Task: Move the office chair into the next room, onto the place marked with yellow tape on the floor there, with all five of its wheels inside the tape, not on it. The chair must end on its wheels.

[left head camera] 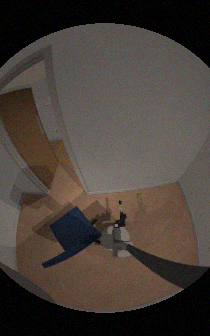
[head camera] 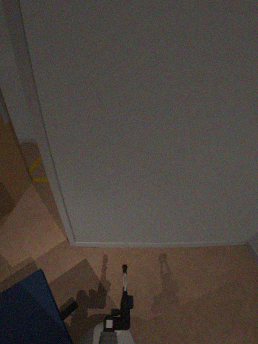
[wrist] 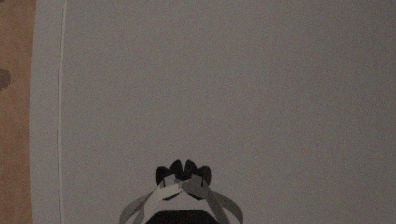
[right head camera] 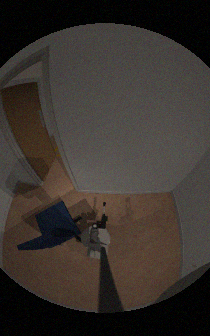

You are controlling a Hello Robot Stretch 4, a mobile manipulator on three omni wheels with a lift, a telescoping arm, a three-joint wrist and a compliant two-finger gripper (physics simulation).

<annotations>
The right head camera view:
office chair: 56, 225
grey partition wall: 125, 112
</annotations>
